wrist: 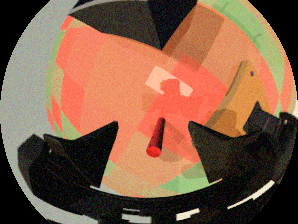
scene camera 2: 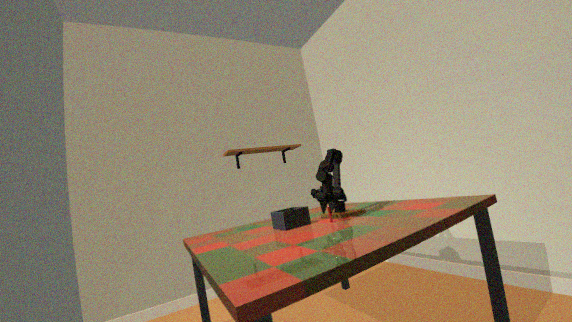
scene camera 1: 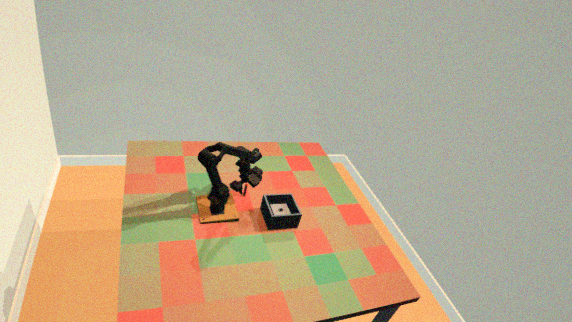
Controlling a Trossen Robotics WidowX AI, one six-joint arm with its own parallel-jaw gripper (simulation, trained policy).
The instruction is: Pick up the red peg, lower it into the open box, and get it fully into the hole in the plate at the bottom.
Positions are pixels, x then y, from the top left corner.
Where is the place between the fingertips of my gripper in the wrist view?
154, 124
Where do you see a dark box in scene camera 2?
291, 218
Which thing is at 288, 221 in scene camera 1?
A dark box.
